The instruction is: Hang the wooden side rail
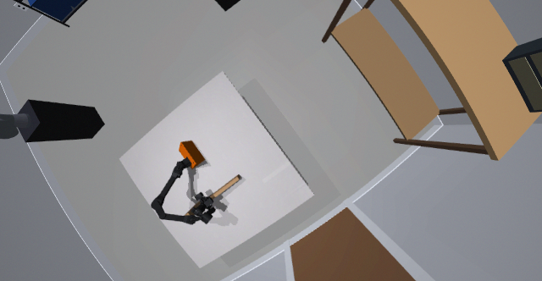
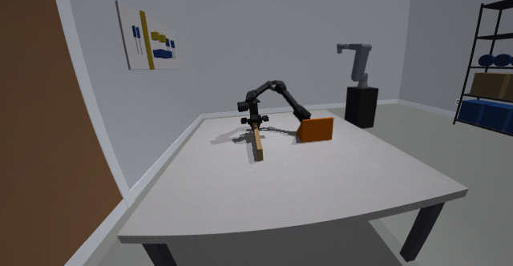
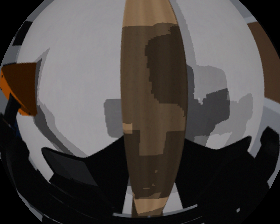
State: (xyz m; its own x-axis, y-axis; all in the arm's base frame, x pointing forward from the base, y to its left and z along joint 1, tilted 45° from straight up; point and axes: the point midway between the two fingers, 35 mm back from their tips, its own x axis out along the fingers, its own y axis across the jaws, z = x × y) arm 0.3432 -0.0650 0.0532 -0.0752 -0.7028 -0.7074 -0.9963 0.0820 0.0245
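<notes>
My gripper tip is 15 cm to the left of the headboard post, 4 cm below it and 1 cm past it.
</notes>
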